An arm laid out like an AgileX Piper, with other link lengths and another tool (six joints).
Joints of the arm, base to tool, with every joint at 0 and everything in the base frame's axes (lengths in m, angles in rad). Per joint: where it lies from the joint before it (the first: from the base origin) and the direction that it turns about. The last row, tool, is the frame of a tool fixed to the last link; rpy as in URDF.
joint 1: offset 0 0 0.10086 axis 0 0 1
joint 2: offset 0 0 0 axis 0 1 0
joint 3: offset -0.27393 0 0.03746 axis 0 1 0
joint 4: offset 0.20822 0 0.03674 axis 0.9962 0 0.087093
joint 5: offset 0 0 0 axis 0 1 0
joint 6: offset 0.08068 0 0.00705 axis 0.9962 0 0.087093
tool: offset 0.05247 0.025 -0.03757 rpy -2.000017 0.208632 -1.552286
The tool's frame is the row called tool.
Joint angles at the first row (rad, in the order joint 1, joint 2, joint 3, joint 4, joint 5, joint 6):
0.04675, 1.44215, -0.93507, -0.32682, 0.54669, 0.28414
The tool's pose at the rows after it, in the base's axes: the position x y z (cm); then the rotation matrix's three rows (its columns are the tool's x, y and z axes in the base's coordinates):
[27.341 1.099 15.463], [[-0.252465 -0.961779 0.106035], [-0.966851 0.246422 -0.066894], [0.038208 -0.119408 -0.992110]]
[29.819 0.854 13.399], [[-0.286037 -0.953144 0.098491], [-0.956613 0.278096 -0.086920], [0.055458 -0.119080 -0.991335]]
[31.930 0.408 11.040], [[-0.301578 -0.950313 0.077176], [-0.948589 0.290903 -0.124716], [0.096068 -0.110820 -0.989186]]
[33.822 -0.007 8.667], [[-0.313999 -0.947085 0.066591], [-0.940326 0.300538 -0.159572], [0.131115 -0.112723 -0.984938]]
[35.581 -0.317 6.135], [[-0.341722 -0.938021 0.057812], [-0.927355 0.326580 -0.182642], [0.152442 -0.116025 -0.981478]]
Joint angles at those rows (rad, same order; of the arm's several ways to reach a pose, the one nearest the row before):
0.04675, 1.57819, -0.97742, -0.45321, 0.49131, 0.42012
0.04677, 1.69789, -1.02419, -0.57972, 0.45175, 0.56706
0.04675, 1.81728, -1.07446, -0.71842, 0.43492, 0.69998
0.04676, 1.92785, -1.12287, -0.86654, 0.42156, 0.84389
0.04676, 2.03829, -1.17568, -1.00582, 0.41972, 1.00174

